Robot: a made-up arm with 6 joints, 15 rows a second.
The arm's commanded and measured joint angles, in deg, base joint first. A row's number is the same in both.
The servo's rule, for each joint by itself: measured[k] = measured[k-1] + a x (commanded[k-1-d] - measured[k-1]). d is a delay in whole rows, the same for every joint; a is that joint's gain. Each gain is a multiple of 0.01, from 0.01 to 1. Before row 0 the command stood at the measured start. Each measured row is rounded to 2 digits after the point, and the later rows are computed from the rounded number. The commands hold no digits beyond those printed.
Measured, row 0: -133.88, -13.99, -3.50, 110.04, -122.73, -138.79
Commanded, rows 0 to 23: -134.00, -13.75, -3.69, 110.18, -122.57, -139.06; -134.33, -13.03, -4.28, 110.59, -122.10, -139.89; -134.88, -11.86, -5.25, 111.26, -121.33, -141.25; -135.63, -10.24, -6.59, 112.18, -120.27, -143.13; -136.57, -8.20, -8.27, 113.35, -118.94, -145.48; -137.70, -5.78, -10.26, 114.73, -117.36, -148.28; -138.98, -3.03, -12.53, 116.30, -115.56, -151.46; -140.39, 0.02, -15.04, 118.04, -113.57, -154.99; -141.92, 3.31, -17.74, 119.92, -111.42, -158.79; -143.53, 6.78, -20.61, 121.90, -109.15, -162.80; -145.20, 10.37, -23.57, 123.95, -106.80, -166.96; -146.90, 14.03, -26.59, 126.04, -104.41, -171.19; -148.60, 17.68, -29.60, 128.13, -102.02, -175.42; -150.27, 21.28, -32.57, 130.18, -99.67, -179.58; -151.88, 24.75, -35.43, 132.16, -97.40, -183.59; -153.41, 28.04, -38.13, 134.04, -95.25, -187.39; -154.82, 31.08, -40.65, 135.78, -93.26, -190.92; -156.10, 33.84, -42.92, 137.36, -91.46, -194.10; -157.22, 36.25, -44.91, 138.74, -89.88, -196.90; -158.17, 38.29, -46.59, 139.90, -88.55, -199.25; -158.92, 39.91, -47.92, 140.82, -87.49, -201.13; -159.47, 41.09, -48.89, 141.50, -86.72, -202.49; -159.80, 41.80, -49.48, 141.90, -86.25, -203.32; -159.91, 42.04, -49.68, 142.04, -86.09, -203.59
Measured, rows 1 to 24: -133.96, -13.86, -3.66, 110.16, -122.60, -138.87; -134.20, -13.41, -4.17, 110.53, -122.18, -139.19; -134.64, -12.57, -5.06, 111.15, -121.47, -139.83; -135.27, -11.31, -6.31, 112.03, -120.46, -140.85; -136.10, -9.63, -7.92, 113.15, -119.18, -142.29; -137.12, -7.55, -9.84, 114.49, -117.65, -144.15; -138.31, -5.11, -12.05, 116.03, -115.89, -146.42; -139.64, -2.34, -14.50, 117.74, -113.94, -149.08; -141.10, 0.71, -17.16, 119.59, -111.82, -152.09; -142.66, 3.99, -19.99, 121.55, -109.58, -155.41; -144.29, 7.44, -22.93, 123.59, -107.24, -158.99; -145.96, 11.00, -25.93, 125.67, -104.86, -162.77; -147.65, 14.61, -28.94, 127.76, -102.47, -166.69; -149.33, 18.21, -31.92, 129.82, -100.12, -170.69; -150.96, 21.74, -34.80, 131.81, -97.84, -174.69; -152.53, 25.14, -37.53, 133.71, -95.66, -178.63; -154.00, 28.35, -40.09, 135.47, -93.64, -182.44; -155.34, 31.31, -42.41, 137.08, -91.81, -186.05; -156.54, 33.98, -44.46, 138.49, -90.19, -189.41; -157.58, 36.31, -46.21, 139.69, -88.81, -192.46; -158.44, 38.25, -47.61, 140.65, -87.70, -195.15; -159.10, 39.78, -48.66, 141.37, -86.88, -197.43; -159.55, 40.87, -49.33, 141.82, -86.35, -199.26; -159.78, 41.50, -49.62, 142.01, -86.13, -200.60
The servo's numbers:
d 0
a 0.64 0.54 0.82 0.85 0.84 0.31

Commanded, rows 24 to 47: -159.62, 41.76, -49.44, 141.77, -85.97, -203.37; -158.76, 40.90, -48.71, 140.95, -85.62, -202.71; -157.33, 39.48, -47.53, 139.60, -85.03, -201.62; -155.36, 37.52, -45.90, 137.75, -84.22, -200.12; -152.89, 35.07, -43.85, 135.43, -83.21, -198.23; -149.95, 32.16, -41.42, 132.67, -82.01, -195.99; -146.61, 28.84, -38.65, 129.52, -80.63, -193.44; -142.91, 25.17, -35.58, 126.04, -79.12, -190.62; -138.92, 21.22, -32.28, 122.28, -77.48, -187.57; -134.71, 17.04, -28.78, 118.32, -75.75, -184.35; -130.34, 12.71, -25.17, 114.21, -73.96, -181.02; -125.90, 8.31, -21.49, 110.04, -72.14, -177.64; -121.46, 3.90, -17.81, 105.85, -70.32, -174.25; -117.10, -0.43, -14.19, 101.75, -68.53, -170.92; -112.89, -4.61, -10.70, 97.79, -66.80, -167.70; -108.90, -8.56, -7.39, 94.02, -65.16, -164.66; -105.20, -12.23, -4.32, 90.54, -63.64, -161.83; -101.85, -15.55, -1.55, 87.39, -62.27, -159.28; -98.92, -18.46, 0.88, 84.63, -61.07, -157.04; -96.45, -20.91, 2.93, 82.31, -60.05, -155.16; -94.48, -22.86, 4.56, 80.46, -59.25, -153.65; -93.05, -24.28, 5.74, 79.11, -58.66, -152.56; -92.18, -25.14, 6.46, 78.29, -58.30, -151.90; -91.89, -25.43, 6.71, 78.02, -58.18, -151.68
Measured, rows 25 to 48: -159.68, 41.64, -49.47, 141.81, -86.00, -201.46; -159.09, 41.24, -48.85, 141.08, -85.68, -201.85; -157.96, 40.29, -47.77, 139.82, -85.13, -201.78; -156.30, 38.79, -46.24, 138.06, -84.37, -201.27; -154.12, 36.78, -44.28, 135.82, -83.40, -200.33; -151.45, 34.29, -41.93, 133.14, -82.23, -198.98; -148.35, 31.35, -39.24, 130.06, -80.89, -197.26; -144.87, 28.01, -36.24, 126.64, -79.40, -195.20; -141.06, 24.34, -32.99, 122.93, -77.79, -192.83; -137.00, 20.40, -29.54, 119.01, -76.08, -190.20; -132.74, 16.25, -25.96, 114.93, -74.30, -187.35; -128.36, 11.96, -22.29, 110.77, -72.49, -184.34; -123.94, 7.61, -18.62, 106.59, -70.67, -181.21; -119.56, 3.27, -14.99, 102.48, -68.87, -178.02; -115.29, -0.99, -11.47, 98.49, -67.13, -174.82; -111.20, -5.08, -8.12, 94.69, -65.48, -171.67; -107.36, -8.94, -5.00, 91.16, -63.93, -168.62; -103.83, -12.51, -2.17, 87.96, -62.54, -165.72; -100.69, -15.72, 0.33, 85.13, -61.31, -163.03; -97.98, -18.52, 2.46, 82.73, -60.25, -160.59; -95.74, -20.86, 4.18, 80.80, -59.41, -158.44; -94.02, -22.71, 5.46, 79.36, -58.78, -156.62; -92.84, -24.02, 6.28, 78.45, -58.38, -155.16; -92.23, -24.78, 6.63, 78.08, -58.21, -154.08
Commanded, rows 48 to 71: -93.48, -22.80, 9.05, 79.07, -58.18, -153.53; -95.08, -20.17, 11.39, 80.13, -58.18, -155.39; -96.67, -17.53, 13.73, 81.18, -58.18, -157.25; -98.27, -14.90, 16.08, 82.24, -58.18, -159.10; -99.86, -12.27, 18.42, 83.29, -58.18, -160.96; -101.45, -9.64, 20.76, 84.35, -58.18, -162.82; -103.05, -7.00, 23.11, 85.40, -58.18, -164.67; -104.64, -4.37, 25.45, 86.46, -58.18, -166.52; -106.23, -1.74, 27.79, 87.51, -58.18, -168.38; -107.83, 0.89, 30.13, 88.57, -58.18, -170.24; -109.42, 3.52, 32.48, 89.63, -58.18, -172.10; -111.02, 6.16, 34.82, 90.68, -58.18, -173.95; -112.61, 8.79, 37.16, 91.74, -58.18, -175.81; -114.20, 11.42, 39.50, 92.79, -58.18, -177.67; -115.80, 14.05, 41.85, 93.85, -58.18, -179.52; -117.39, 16.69, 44.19, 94.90, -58.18, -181.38; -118.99, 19.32, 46.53, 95.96, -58.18, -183.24; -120.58, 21.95, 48.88, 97.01, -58.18, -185.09; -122.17, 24.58, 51.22, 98.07, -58.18, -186.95; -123.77, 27.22, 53.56, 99.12, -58.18, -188.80; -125.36, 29.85, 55.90, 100.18, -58.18, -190.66; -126.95, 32.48, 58.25, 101.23, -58.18, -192.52; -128.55, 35.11, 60.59, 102.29, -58.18, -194.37; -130.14, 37.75, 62.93, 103.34, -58.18, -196.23
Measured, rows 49 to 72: -93.03, -23.71, 8.61, 78.92, -58.18, -153.91; -94.34, -21.80, 10.89, 79.95, -58.18, -154.37; -95.83, -19.49, 13.22, 81.00, -58.18, -155.26; -97.39, -17.01, 15.57, 82.05, -58.18, -156.45; -98.97, -14.45, 17.91, 83.10, -58.18, -157.85; -100.56, -11.85, 20.25, 84.16, -58.18, -159.39; -102.15, -9.23, 22.60, 85.21, -58.18, -161.03; -103.74, -6.61, 24.94, 86.27, -58.18, -162.73; -105.33, -3.98, 27.28, 87.32, -58.18, -164.48; -106.93, -1.35, 29.62, 88.38, -58.18, -166.27; -108.52, 1.28, 31.97, 89.44, -58.18, -168.08; -110.12, 3.92, 34.31, 90.49, -58.18, -169.90; -111.71, 6.55, 36.65, 91.55, -58.18, -171.73; -113.30, 9.18, 38.99, 92.60, -58.18, -173.57; -114.90, 11.81, 41.34, 93.66, -58.18, -175.41; -116.49, 14.45, 43.68, 94.71, -58.18, -177.26; -118.09, 17.08, 46.02, 95.77, -58.18, -179.11; -119.68, 19.71, 48.37, 96.82, -58.18, -180.96; -121.27, 22.34, 50.71, 97.88, -58.18, -182.82; -122.87, 24.98, 53.05, 98.93, -58.18, -184.67; -124.46, 27.61, 55.39, 99.99, -58.18, -186.53; -126.05, 30.24, 57.74, 101.04, -58.18, -188.39; -127.65, 32.87, 60.08, 102.10, -58.18, -190.24; -129.24, 35.51, 62.42, 103.15, -58.18, -192.10
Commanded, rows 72 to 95: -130.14, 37.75, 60.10, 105.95, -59.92, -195.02; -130.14, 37.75, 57.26, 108.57, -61.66, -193.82; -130.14, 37.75, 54.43, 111.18, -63.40, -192.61; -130.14, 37.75, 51.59, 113.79, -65.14, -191.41; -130.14, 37.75, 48.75, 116.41, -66.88, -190.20; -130.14, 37.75, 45.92, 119.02, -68.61, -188.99; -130.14, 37.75, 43.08, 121.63, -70.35, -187.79; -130.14, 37.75, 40.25, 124.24, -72.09, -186.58; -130.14, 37.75, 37.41, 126.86, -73.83, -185.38; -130.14, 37.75, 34.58, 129.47, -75.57, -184.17; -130.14, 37.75, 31.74, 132.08, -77.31, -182.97; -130.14, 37.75, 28.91, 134.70, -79.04, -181.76; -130.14, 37.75, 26.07, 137.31, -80.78, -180.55; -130.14, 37.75, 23.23, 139.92, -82.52, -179.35; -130.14, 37.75, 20.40, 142.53, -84.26, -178.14; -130.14, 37.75, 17.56, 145.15, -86.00, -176.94; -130.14, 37.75, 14.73, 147.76, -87.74, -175.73; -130.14, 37.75, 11.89, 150.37, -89.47, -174.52; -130.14, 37.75, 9.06, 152.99, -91.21, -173.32; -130.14, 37.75, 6.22, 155.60, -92.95, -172.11; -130.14, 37.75, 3.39, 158.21, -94.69, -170.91; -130.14, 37.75, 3.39, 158.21, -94.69, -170.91; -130.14, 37.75, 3.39, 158.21, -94.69, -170.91; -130.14, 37.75, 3.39, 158.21, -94.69, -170.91
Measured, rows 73 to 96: -129.82, 36.72, 60.52, 105.53, -59.64, -193.01; -130.02, 37.28, 57.85, 108.11, -61.34, -193.26; -130.10, 37.53, 55.05, 110.72, -63.07, -193.06; -130.13, 37.65, 52.21, 113.33, -64.81, -192.55; -130.14, 37.70, 49.37, 115.95, -66.55, -191.82; -130.14, 37.73, 46.54, 118.56, -68.28, -190.94; -130.14, 37.74, 43.70, 121.17, -70.02, -189.96; -130.14, 37.75, 40.87, 123.78, -71.76, -188.91; -130.14, 37.75, 38.03, 126.40, -73.50, -187.82; -130.14, 37.75, 35.20, 129.01, -75.24, -186.69; -130.14, 37.75, 32.36, 131.62, -76.98, -185.54; -130.14, 37.75, 29.53, 134.24, -78.71, -184.37; -130.14, 37.75, 26.69, 136.85, -80.45, -183.19; -130.14, 37.75, 23.85, 139.46, -82.19, -182.00; -130.14, 37.75, 21.02, 142.07, -83.93, -180.80; -130.14, 37.75, 18.18, 144.69, -85.67, -179.60; -130.14, 37.75, 15.35, 147.30, -87.41, -178.40; -130.14, 37.75, 12.51, 149.91, -89.14, -177.20; -130.14, 37.75, 9.68, 152.53, -90.88, -176.00; -130.14, 37.75, 6.84, 155.14, -92.62, -174.79; -130.14, 37.75, 4.01, 157.75, -94.36, -173.59; -130.14, 37.75, 3.50, 158.14, -94.64, -172.76; -130.14, 37.75, 3.41, 158.20, -94.68, -172.19; -130.14, 37.75, 3.39, 158.21, -94.69, -171.79
